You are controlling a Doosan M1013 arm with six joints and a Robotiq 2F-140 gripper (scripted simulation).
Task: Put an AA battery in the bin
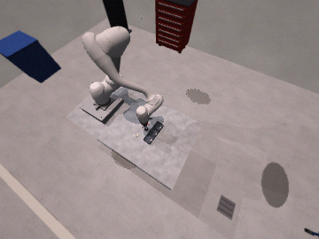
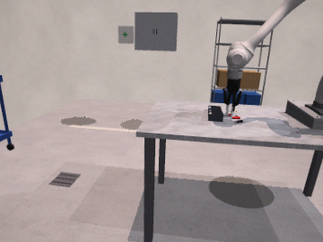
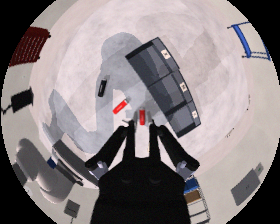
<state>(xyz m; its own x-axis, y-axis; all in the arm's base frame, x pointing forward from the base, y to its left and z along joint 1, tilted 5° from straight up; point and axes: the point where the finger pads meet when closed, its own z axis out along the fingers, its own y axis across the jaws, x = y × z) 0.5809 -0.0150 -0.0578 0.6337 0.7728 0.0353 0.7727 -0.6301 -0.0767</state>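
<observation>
The white piece lies 6 cm behind my hand, 12 cm to the right of it and 3 cm below it. Also, from my hand: dark AA battery: 3 cm behind, 13 cm to the left, 3 cm below.
</observation>
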